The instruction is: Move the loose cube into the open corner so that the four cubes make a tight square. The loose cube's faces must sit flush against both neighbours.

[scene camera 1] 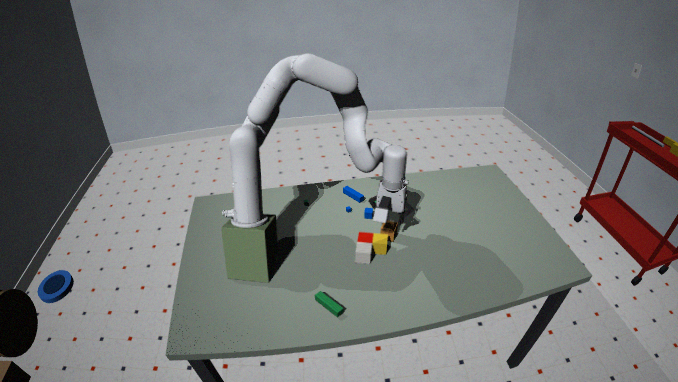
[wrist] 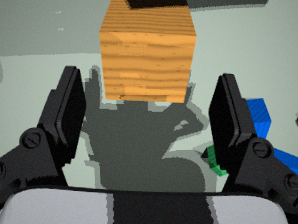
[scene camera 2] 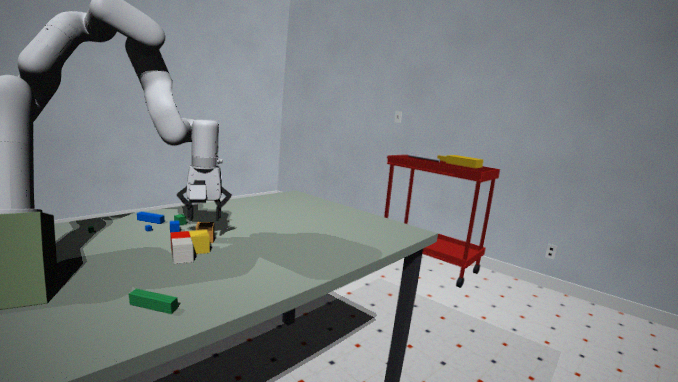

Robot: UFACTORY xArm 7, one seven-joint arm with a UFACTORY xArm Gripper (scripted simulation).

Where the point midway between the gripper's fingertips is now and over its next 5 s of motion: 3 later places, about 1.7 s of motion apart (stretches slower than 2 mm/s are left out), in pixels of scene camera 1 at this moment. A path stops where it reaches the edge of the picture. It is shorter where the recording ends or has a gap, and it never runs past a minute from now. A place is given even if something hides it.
The gripper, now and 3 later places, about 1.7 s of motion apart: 389, 222; 389, 229; 388, 234; 390, 218
